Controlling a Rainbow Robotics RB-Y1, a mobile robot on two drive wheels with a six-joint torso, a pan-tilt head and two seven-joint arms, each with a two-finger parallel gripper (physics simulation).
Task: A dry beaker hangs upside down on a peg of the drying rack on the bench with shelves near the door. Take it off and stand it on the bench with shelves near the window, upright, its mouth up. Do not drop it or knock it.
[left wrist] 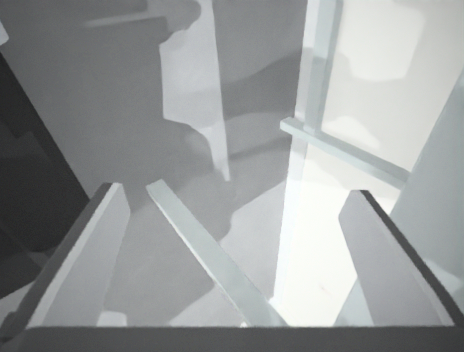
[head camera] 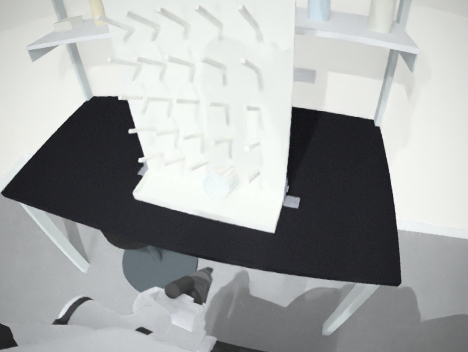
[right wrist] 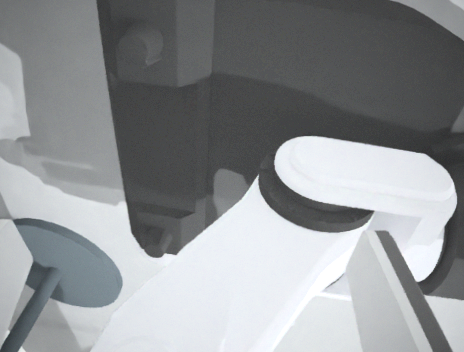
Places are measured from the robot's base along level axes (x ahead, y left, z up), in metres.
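Where they show: left gripper, fingertip midpoint: point(left wrist: 237, 200); right gripper, fingertip midpoint: point(right wrist: 187, 246).
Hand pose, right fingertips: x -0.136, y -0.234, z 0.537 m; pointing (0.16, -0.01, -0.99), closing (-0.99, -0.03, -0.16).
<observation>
Things, the pixels of their top centre, and the offset from my right fingertips. "spot": a spot on its surface instead. Level surfaces: height alone.
- clear beaker, top centre: point(head camera: 219, 167) 0.412 m up, 0.487 m ahead, 0.449 m left
- black-topped bench, surface height: 0.225 m up
- round stool base, top centre: point(right wrist: 56, 271) point(head camera: 158, 258) 0.507 m down, 0.599 m ahead, 0.939 m left
- shelf, surface height: 0.682 m up
- blue container, surface spot: point(head camera: 319, 9) spot: 0.721 m up, 0.913 m ahead, 0.240 m left
The clear beaker point(head camera: 220, 183) hangs on a bottom-row peg of the white drying rack point(head camera: 205, 212), fourth from the left, its rounded closed end facing outward. The rack stands on the black-topped bench point(head camera: 340, 200). My left gripper point(left wrist: 237, 200) is open and empty; in the head view it is below the bench's front edge, apart from the beaker. One finger point(right wrist: 382, 290) of my right gripper shows at the lower right of the right wrist view; the gripper is open, with nothing seen held. The bench near the window cannot be made out.
Rack pegs stick out above and beside the beaker. A round stool base point(head camera: 172, 272) point(right wrist: 75, 260) stands on the floor by the bench front. A shelf point(head camera: 350, 30) carries a blue container point(head camera: 319, 9) and a beige one point(head camera: 382, 17). Bench legs point(head camera: 350, 310) point(left wrist: 200, 240) stand near the left arm.
</observation>
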